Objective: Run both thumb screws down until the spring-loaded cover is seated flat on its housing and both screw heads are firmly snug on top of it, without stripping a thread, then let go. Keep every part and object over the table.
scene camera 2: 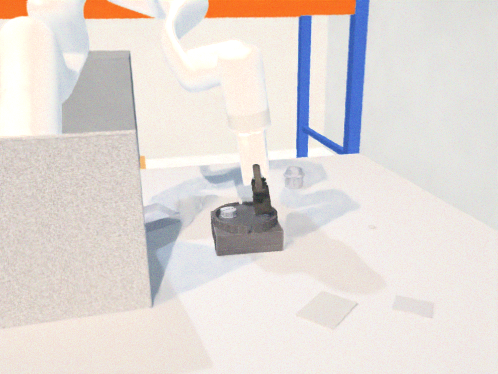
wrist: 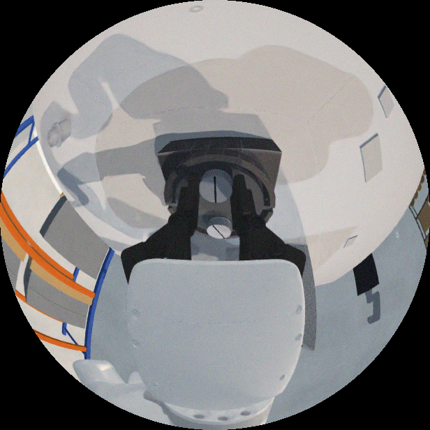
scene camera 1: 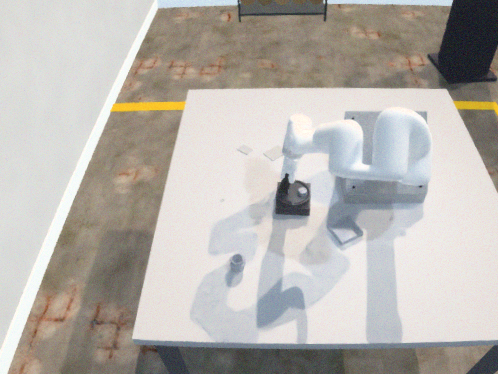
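Seen in the pictures: gripper, fingertip midpoint: (scene camera 2: 263, 208) (scene camera 1: 283, 190); arm's base at its link origin: (scene camera 2: 28, 188).
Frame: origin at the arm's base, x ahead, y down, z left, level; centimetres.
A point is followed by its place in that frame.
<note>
The dark square housing (scene camera 1: 293, 211) {x 37.4, y 15.0, z 11.2 cm} (scene camera 2: 250, 242) {x 35.1, y 14.8, z -1.1 cm} (wrist: 270, 156) stands on the table with the round dark cover (scene camera 1: 295, 199) {x 36.3, y 11.7, z 8.5 cm} (scene camera 2: 245, 218) {x 35.8, y 11.8, z 3.3 cm} on top. My gripper (scene camera 1: 285, 193) {x 39.9, y 10.8, z 4.2 cm} (scene camera 2: 262, 207) {x 39.9, y 10.8, z 4.2 cm} (wrist: 215, 184) points down at the cover and is shut on one thumb screw (wrist: 215, 180), a knurled silver head with a straight slot, between both fingertips. The fingers hide this screw in both scene views. The other thumb screw (scene camera 1: 302, 191) {x 33.4, y 10.4, z 6.2 cm} (scene camera 2: 228, 212) {x 32.8, y 10.5, z 4.3 cm} (wrist: 219, 230) stands free on the opposite side of the cover. Whether the cover is seated flat cannot be told.
A small grey fitting (scene camera 1: 236, 262) {x 59.5, y 16.7, z 29.0 cm} (scene camera 2: 294, 177) {x 58.1, y 13.7, z 28.2 cm} (wrist: 59, 132) and a square open tray (scene camera 1: 350, 242) {x 20.4, y 16.2, z 26.1 cm} stand on the table. Two thin flat squares (scene camera 1: 273, 153) {x 39.8, y 16.7, z -22.2 cm} (scene camera 1: 244, 149) {x 51.5, y 16.7, z -26.5 cm} lie behind the housing. The arm's grey base block (scene camera 1: 390, 195) {x 1.2, y 12.8, z 10.6 cm} (scene camera 2: 75, 225) {x 6.0, y 2.6, z -11.2 cm} is beside it.
</note>
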